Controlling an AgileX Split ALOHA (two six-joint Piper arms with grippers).
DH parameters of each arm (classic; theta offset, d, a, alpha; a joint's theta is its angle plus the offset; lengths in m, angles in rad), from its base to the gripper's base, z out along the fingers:
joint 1: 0 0.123 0 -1.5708
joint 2: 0.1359 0 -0.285 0
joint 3: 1.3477 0 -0.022 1.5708
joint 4: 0 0.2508 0 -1.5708
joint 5: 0 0 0.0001 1.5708
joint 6: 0 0.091 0 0
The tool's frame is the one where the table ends.
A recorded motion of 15 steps. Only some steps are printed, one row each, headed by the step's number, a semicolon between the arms.
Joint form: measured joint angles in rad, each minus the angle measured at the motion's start. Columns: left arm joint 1, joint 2, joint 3, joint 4, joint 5, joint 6; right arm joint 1, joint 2, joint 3, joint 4, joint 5, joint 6.
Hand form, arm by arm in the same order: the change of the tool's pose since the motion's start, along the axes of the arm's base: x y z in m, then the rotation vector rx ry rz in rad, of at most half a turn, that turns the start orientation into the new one. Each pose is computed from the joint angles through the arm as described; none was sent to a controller.
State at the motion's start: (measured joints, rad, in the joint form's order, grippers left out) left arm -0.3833 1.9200 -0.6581 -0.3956 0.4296 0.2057; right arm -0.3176 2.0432 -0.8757 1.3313 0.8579 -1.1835
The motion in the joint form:
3: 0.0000 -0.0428 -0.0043 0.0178 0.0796 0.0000; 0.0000 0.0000 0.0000 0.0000 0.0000 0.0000
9: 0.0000 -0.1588 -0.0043 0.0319 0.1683 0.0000; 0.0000 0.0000 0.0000 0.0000 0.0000 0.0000
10: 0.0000 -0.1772 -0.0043 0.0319 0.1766 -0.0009; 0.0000 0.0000 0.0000 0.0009 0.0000 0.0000
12: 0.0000 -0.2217 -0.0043 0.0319 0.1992 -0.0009; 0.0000 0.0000 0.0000 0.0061 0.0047 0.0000
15: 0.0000 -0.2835 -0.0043 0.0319 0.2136 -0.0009; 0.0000 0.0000 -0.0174 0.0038 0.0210 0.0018
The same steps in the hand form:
3: -0.0038 -0.0004 0.0116 -0.0087 0.0322 -0.0285; 0.0000 0.0000 0.0000 0.0000 0.0000 0.0000
9: -0.0081 -0.0006 0.0405 -0.0403 0.0090 -0.0569; 0.0000 0.0000 0.0000 0.0000 0.0000 0.0000
10: -0.0085 -0.0007 0.0450 -0.0462 0.0001 -0.0578; 0.0001 0.0000 0.0000 0.0004 -0.0001 -0.0008
12: -0.0101 -0.0007 0.0558 -0.0606 -0.0194 -0.0628; 0.0003 0.0003 0.0004 0.0069 -0.0011 -0.0032
15: -0.0116 -0.0005 0.0706 -0.0811 -0.0633 -0.0670; 0.0041 0.0000 0.0039 0.0155 -0.0168 0.0053

